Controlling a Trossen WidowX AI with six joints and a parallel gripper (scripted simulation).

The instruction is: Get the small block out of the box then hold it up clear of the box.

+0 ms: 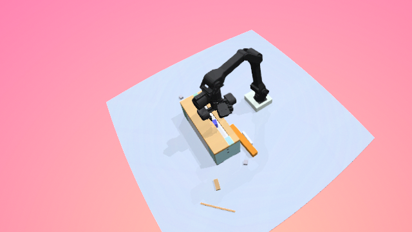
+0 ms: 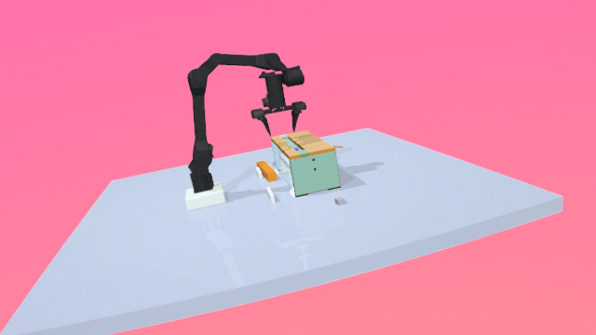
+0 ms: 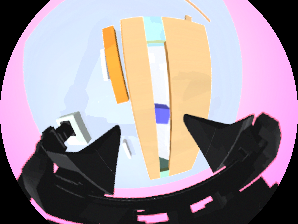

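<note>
Right now my gripper tip is 10 cm above the box, 4 cm to the left of it and 1 cm short of it. Also, from my gripper tip: thin stick: 36 cm to the left, 23 cm ahead, 16 cm below; then blue block: 7 cm below, 2 cm to the right, 2 cm ahead; then orange bar: 13 cm below, 10 cm to the left, 6 cm behind.
</note>
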